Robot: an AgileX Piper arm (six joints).
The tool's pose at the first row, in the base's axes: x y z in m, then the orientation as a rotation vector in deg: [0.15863 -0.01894 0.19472 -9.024 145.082 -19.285]
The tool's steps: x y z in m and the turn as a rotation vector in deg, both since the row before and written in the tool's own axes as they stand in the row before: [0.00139 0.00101 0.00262 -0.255 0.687 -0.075]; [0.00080 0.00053 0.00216 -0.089 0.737 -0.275]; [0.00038 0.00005 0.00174 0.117 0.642 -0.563]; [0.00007 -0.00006 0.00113 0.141 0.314 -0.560]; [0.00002 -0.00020 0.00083 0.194 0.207 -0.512]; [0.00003 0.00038 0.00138 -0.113 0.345 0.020]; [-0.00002 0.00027 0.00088 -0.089 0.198 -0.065]
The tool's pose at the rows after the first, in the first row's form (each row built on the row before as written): [0.15890 -0.01876 0.19160 -9.128 145.813 -19.101]; [0.15939 -0.01883 0.18929 -9.419 146.559 -19.212]; [0.16000 -0.01921 0.18766 -10.018 147.166 -19.681]; [0.16054 -0.01952 0.18671 -10.649 147.442 -20.125]; [0.16097 -0.01989 0.18607 -11.214 147.598 -20.600]; [0.16164 -0.01983 0.18481 -11.183 147.963 -20.512]; [0.16209 -0.01976 0.18401 -11.273 148.177 -20.458]
